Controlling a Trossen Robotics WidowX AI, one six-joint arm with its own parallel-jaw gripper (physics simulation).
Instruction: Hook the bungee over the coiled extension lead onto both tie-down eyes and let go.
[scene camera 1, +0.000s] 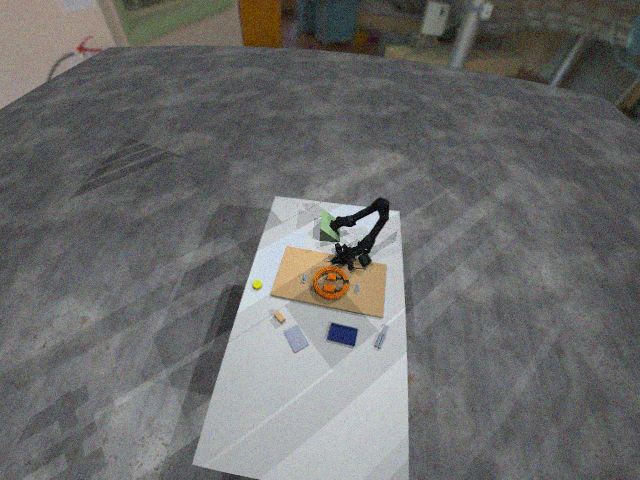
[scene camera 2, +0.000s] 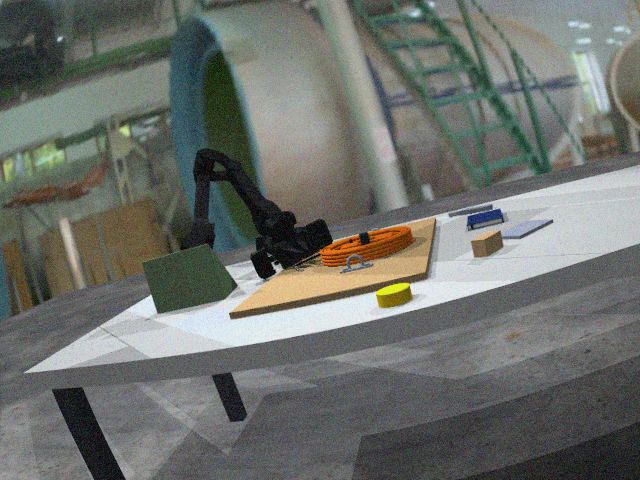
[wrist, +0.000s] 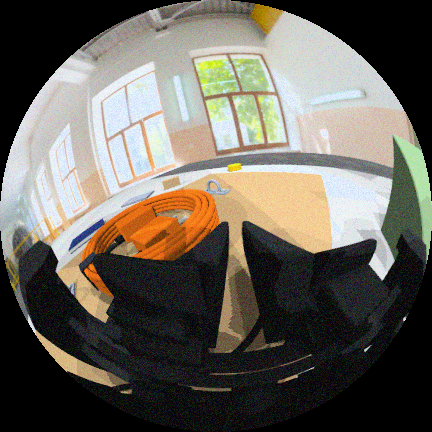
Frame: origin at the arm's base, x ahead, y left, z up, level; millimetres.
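Where they show: gripper, fingertip midpoint: (scene camera 1: 330, 261) (scene camera 2: 305, 253) (wrist: 234, 227); arm's base, origin of the base link: (scene camera 1: 333, 226) (scene camera 2: 192, 279).
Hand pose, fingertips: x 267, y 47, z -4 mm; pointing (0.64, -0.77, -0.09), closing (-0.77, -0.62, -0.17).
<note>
Each offset is from my fingertips to the top centre of the thing. "pt": to the spot under its first point. Level surfaces: height alone.
An orange coiled extension lead {31 mm left, 124 mm ahead, 0 mm up} (scene camera 1: 330, 282) (scene camera 2: 366, 244) (wrist: 160, 225) lies on a tan board {30 mm down} (scene camera 1: 370, 295) (scene camera 2: 294, 288) (wrist: 282, 209). One metal tie-down eye {121 mm right, 133 mm ahead, 3 mm down} (scene camera 1: 304, 278) (scene camera 2: 353, 263) (wrist: 215, 187) stands on one side of the coil. The other eye {181 mm left, 114 mm ahead, 3 mm down} (scene camera 1: 356, 289) stands on the opposite side. My gripper (scene camera 1: 343, 257) (scene camera 2: 296, 262) (wrist: 234, 227) is low over the board, just beside the coil. Its fingers are shut on the black bungee. A short piece of the cord {pt 50 mm left, 43 mm back, 25 mm down} (wrist: 252, 336) shows under the fingers. The hook end is hidden between them.
A green wedge (scene camera 1: 329, 228) (scene camera 2: 187, 278) (wrist: 407, 201) stands off the board beside the arm. A yellow disc {363 mm right, 246 mm ahead, 23 mm down} (scene camera 1: 257, 285) (scene camera 2: 393, 294), a tan block {179 mm right, 391 mm ahead, 12 mm down} (scene camera 1: 279, 316) (scene camera 2: 487, 243), a grey pad {61 mm right, 470 mm ahead, 36 mm down} (scene camera 1: 296, 338), a blue book {160 mm left, 386 mm ahead, 30 mm down} (scene camera 1: 342, 333) (scene camera 2: 485, 218) and a grey bar {361 mm left, 344 mm ahead, 30 mm down} (scene camera 1: 381, 336) lie on the table.
</note>
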